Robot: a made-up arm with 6 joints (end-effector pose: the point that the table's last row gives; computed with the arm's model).
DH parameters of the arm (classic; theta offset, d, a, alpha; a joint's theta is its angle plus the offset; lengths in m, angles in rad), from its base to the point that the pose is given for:
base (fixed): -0.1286 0 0.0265 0
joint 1: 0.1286 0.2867 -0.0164 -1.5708
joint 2: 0.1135 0 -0.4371 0
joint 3: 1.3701 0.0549 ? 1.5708
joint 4: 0 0.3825 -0.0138 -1.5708
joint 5: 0 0.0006 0.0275 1.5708
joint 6: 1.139 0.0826 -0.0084 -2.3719
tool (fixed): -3.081 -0.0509 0 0
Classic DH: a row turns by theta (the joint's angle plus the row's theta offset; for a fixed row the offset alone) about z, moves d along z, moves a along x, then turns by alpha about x.
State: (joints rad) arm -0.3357 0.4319 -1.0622 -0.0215 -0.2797 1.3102
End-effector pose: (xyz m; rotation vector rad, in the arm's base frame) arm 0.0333 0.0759 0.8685 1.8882 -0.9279 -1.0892
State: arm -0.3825 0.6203 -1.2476 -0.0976 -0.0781 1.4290
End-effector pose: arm 0.0937 0.0531 0.9100 1.8245 -0.7973 -1.3106
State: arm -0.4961 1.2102 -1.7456 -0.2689 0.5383 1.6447
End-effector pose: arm 0.3073 -0.0859 0.9291 1.5584 -0.4287 -2.1223
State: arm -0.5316 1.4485 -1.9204 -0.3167 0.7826 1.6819
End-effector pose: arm 0.3875 -0.1547 0.8896 1.3792 -0.2695 -2.4600
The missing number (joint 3, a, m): -0.032
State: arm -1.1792 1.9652 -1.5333 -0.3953 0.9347 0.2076
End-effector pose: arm 0.2331 -0.5167 0.4652 -0.7527 0.5266 -2.3130
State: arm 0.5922 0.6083 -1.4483 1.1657 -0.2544 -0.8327
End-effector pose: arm -0.0265 -0.0058 0.9828 1.5974 -1.0294 -0.9202
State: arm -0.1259 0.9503 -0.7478 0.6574 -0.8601 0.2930
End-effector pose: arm 0.3082 -0.0333 0.6850 1.3972 -1.1124 -1.8061
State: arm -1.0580 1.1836 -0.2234 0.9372 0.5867 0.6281
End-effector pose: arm 0.2108 -0.0470 0.3456 -1.0338 -1.1572 2.5613
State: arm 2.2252 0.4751 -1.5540 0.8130 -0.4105 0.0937
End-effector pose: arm 0.1189 -0.1831 1.0121 1.9776 1.2623 0.1826
